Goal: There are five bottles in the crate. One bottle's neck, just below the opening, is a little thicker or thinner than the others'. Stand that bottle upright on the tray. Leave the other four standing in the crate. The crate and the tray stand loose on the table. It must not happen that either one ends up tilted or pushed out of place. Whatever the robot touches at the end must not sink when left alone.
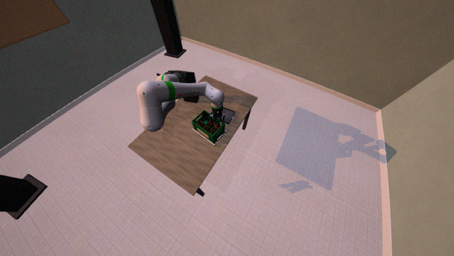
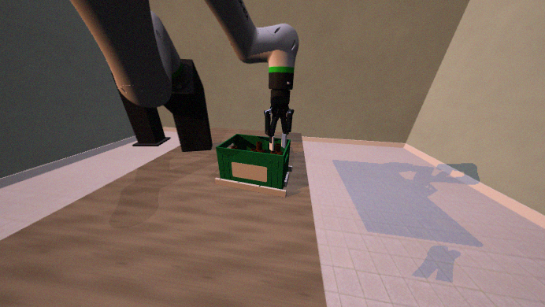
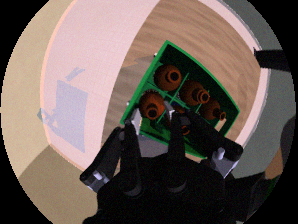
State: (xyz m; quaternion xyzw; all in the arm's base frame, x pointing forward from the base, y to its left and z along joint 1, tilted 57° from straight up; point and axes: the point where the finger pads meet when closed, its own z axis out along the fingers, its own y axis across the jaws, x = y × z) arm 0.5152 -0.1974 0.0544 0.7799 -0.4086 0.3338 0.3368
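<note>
Right now my hand is 100 mm past the green crate, 90 mm above it and 20 mm to the left of it. The rest, counted from my hand: brown bottle: 110 mm behind, 80 mm below, 60 mm to the right; then dark tray: 250 mm to the left, 160 mm below, 40 mm behind.
</note>
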